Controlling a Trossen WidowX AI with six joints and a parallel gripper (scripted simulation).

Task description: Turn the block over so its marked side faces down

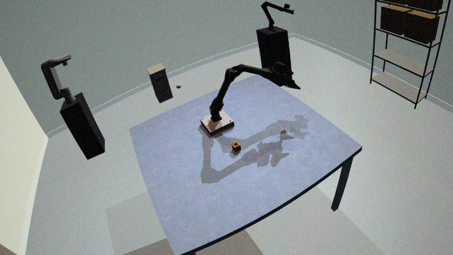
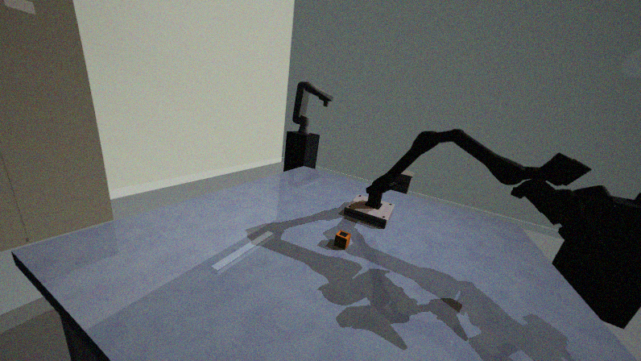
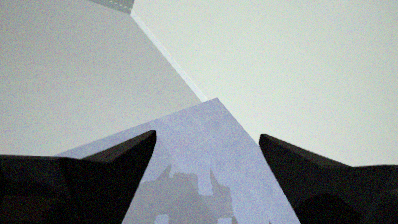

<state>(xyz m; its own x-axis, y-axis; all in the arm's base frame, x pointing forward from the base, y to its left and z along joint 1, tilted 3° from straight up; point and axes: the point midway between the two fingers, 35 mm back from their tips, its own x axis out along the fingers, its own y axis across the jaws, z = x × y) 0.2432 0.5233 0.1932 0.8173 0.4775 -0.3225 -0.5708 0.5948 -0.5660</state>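
Now: gripper tip 54 cm to the left of the orange block, 19 cm above it and 4 cm short of it.
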